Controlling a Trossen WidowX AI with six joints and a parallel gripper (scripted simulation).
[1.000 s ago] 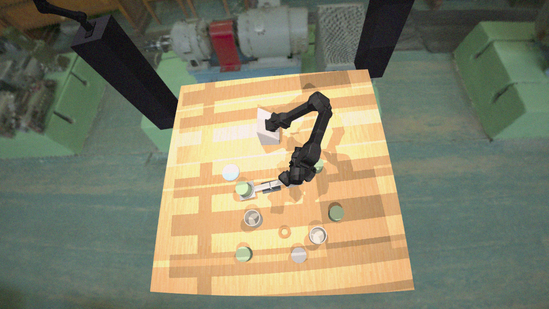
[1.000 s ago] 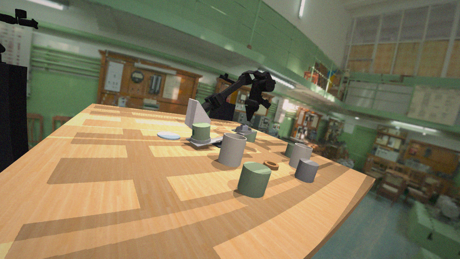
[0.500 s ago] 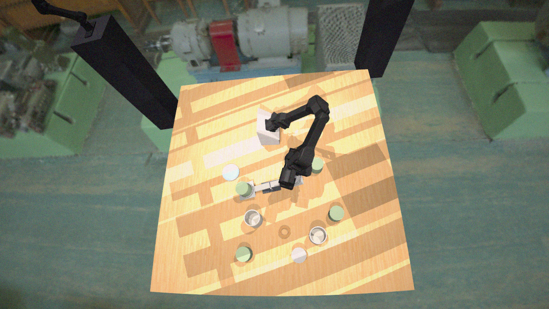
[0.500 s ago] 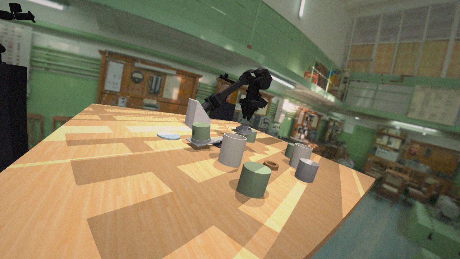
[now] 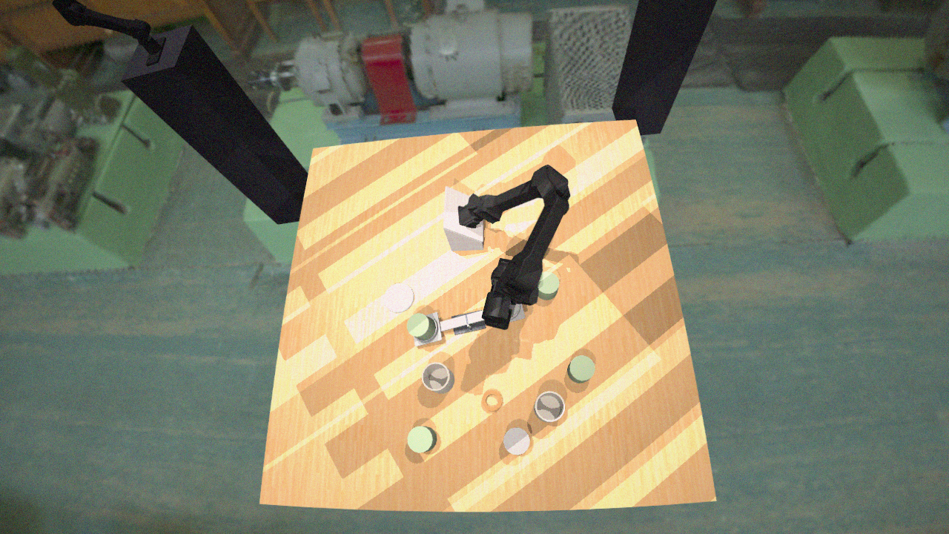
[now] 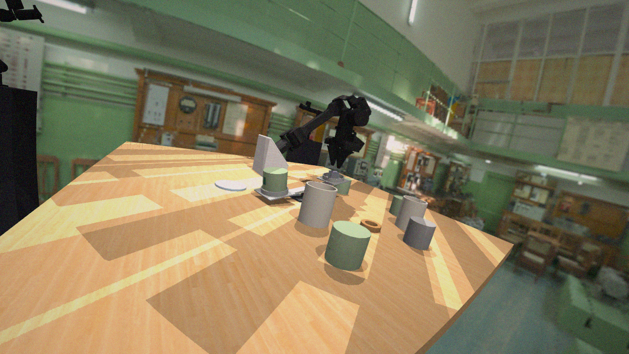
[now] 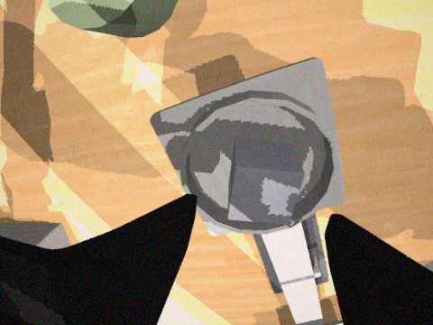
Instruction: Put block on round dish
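My gripper tip is now 30 mm above the grey block. Also, from my gripper tip: grey cylinder: 360 mm ahead, 10 mm to the right, 80 mm below; then round light-blue dish: 90 mm behind, 340 mm to the right, 110 mm below; then small grey balance: 20 mm ahead, 120 mm to the right, 80 mm below.
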